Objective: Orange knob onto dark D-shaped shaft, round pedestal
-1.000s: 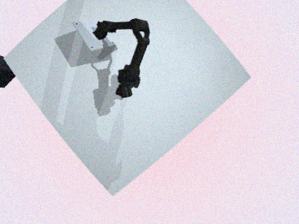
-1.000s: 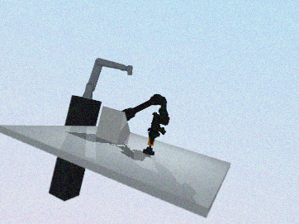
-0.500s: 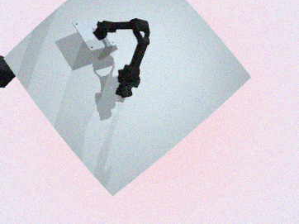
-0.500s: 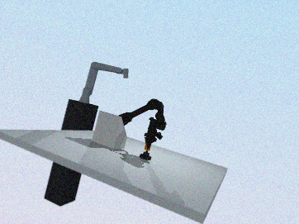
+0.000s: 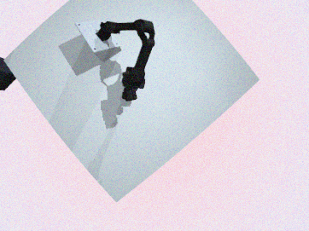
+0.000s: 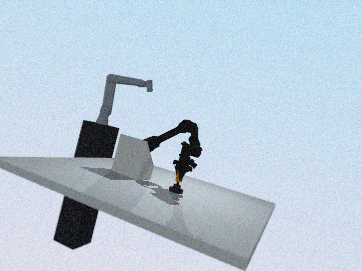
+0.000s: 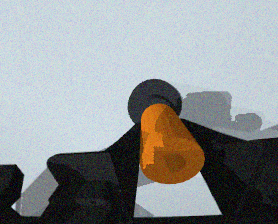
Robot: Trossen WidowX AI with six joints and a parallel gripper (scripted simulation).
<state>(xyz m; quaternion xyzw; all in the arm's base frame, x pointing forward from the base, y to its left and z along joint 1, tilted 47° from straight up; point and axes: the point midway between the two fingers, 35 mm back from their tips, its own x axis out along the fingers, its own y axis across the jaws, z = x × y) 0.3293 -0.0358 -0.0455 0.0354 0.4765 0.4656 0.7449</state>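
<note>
The orange knob is 2 cm above my gripper tip. The rest, counted from my gripper tip: dark round pedestal (4 cm below).
</note>
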